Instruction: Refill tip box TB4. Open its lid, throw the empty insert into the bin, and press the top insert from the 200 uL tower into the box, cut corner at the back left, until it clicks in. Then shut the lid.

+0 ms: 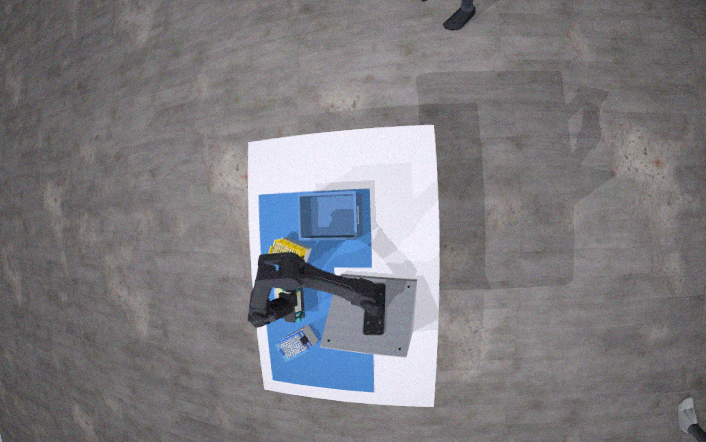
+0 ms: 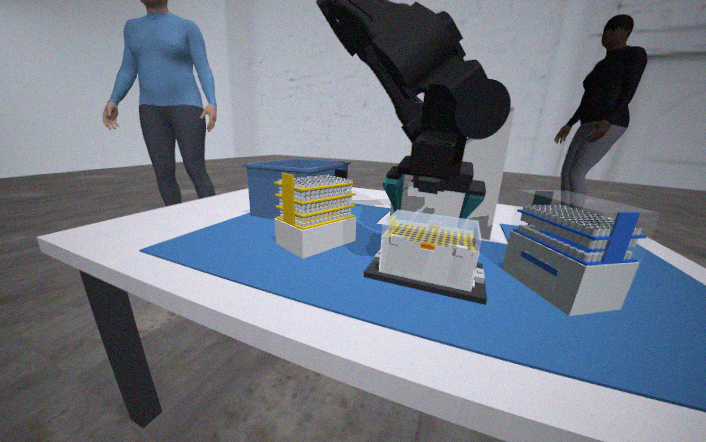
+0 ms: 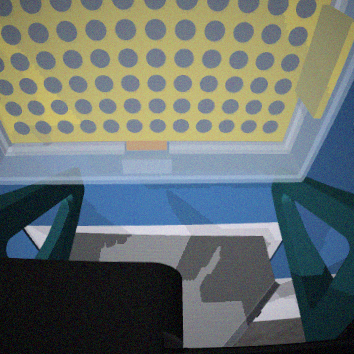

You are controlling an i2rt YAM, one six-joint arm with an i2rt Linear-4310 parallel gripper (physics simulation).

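Tip box TB4 [image 2: 427,265] stands on a dark base. Its clear lid [image 2: 470,225] [image 3: 215,171] is down over a yellow insert [image 2: 416,234] [image 3: 142,70] whose holes look empty. My gripper [image 2: 430,212] [image 3: 177,177] is wide open and empty, fingers pointing down beside the box's robot-side edge, tips near lid height; contact cannot be told. A tower of yellow inserts with tips [image 1: 288,248] [image 2: 323,200] stands on a white block, a yellow upright at its corner; its label does not show. The blue bin [image 1: 302,216] [image 2: 260,190] stands beyond it. My arm partly hides the box from above.
A tower of blue inserts [image 1: 293,344] [image 2: 565,223] with a clear cover stands on the other side of the box. My arm's grey base plate [image 1: 349,322] is on the table [image 1: 312,156]. A blue mat [image 1: 333,372] [image 2: 234,265] lies under the objects. Two people stand behind.
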